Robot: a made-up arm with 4 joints.
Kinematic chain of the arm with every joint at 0, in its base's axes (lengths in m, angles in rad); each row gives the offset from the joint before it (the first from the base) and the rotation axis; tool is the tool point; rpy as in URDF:
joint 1: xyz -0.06 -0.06 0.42 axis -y
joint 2: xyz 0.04 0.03 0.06 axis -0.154 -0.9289 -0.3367
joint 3: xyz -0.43 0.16 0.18 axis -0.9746 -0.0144 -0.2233
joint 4: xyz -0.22 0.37 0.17 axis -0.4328 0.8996 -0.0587
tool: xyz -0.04 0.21 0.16 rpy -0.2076 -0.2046 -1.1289
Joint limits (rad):
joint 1: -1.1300..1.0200
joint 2: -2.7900..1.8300
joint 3: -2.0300..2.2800
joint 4: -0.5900..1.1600
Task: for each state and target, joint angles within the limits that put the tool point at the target. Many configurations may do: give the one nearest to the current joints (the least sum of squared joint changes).
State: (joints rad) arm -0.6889 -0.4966 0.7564 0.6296
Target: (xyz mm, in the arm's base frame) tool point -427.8 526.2 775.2
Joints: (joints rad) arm -1.0349 -0.2768 1.2335 0.9818
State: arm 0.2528 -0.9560 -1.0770 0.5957
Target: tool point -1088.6 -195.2 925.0
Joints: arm 1.0200 -0.6458 -1.1703 -0.0149
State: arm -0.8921 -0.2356 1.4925 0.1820
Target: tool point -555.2 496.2 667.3
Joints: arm -0.9454 -0.1800 1.5014 0.3006
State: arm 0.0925 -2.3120 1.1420 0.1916
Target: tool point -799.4 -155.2 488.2
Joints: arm 0.9580 -1.8952 1.9414 0.1981
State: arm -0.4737 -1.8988 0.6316 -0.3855
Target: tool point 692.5 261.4 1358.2
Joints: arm -0.2186 -1.7125 -0.0321 -0.5900
